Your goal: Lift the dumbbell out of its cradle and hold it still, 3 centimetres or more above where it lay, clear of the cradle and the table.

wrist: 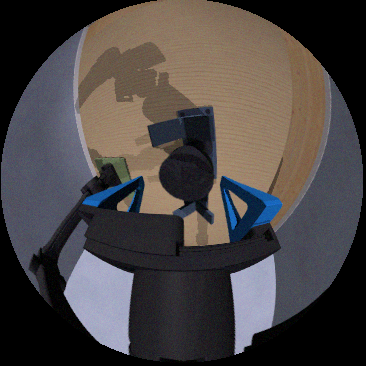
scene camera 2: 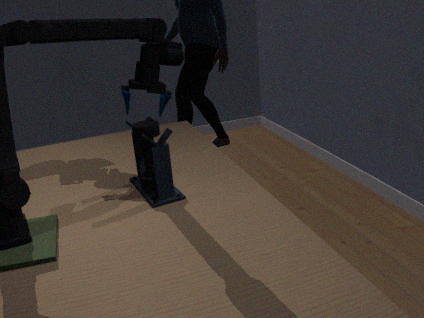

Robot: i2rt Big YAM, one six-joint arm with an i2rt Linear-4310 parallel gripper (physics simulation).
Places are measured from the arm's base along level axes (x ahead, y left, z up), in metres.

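Pixels of known places: gripper, fingertip midpoint: [wrist: 181, 179] [scene camera 2: 143, 115]; arm's base, link origin: [wrist: 111, 174] [scene camera 2: 14, 236].
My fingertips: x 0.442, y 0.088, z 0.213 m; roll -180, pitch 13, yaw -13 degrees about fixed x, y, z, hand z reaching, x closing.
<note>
For each thing: its middle in the pictures, then the offset to it from my fingertips. Level surfaces: height alone.
- dark dumbbell, body centre: [wrist: 194, 154] [scene camera 2: 149, 155] dy -0.017, dx -0.004, dz -0.120 m
- blue-grey cradle, body centre: [wrist: 195, 158] [scene camera 2: 151, 157] dy -0.029, dx -0.003, dz -0.125 m
- wooden table, surface height: dz -0.227 m
The dark dumbbell [scene camera 2: 146, 127] [wrist: 186, 173] is in the blue-grey cradle [scene camera 2: 163, 172] [wrist: 166, 133]. In the wrist view one round head faces up towards the camera, so the dumbbell looks tipped steeply on end between the cradle's two uprights. Its handle and lower head are mostly hidden. The cradle stands upright on the table, its forked tops showing around the head. My gripper [scene camera 2: 144, 115] [wrist: 181, 179] is wide open and empty, pointing down. Its blue fingertips are a little above the upper head, one to each side of it in the wrist view.
The wooden table [scene camera 2: 115, 270] [wrist: 240, 65] carries the cradle. The arm's base stands on a green mat [scene camera 2: 46, 240] [wrist: 118, 164] at the left. A person [scene camera 2: 200, 65] stands behind the table's far edge. Shadows of the arm and cradle fall across the table.
</note>
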